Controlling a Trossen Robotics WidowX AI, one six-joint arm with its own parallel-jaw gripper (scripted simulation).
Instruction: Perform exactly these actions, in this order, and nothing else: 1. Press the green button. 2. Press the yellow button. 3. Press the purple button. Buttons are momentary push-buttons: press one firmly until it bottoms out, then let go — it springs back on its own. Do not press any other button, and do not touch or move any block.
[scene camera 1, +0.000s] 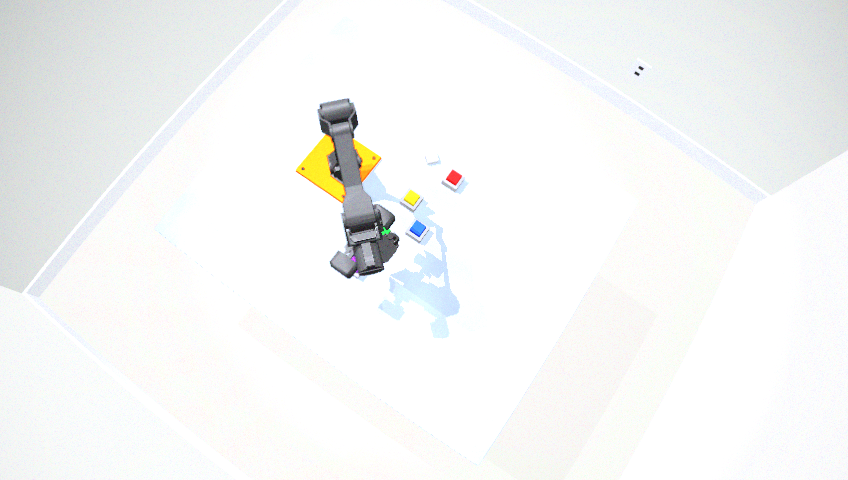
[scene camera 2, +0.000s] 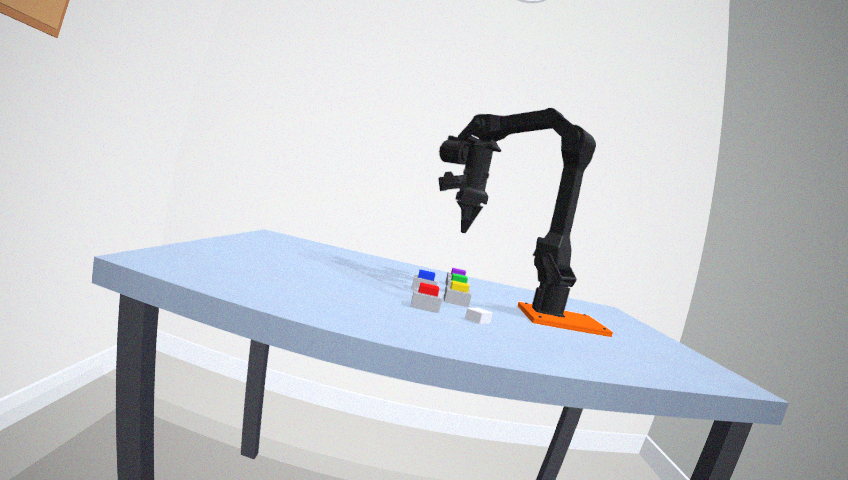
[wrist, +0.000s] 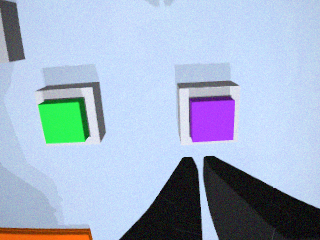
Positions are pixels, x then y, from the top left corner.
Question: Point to my gripper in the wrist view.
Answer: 197, 167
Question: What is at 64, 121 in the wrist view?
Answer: A green button.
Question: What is my gripper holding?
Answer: Nothing.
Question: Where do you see my gripper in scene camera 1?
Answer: At 363, 250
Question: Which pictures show my gripper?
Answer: Scene camera 1, scene camera 2 and the wrist view: all of them.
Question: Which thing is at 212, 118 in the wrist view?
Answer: A purple button.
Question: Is my gripper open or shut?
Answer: Shut.
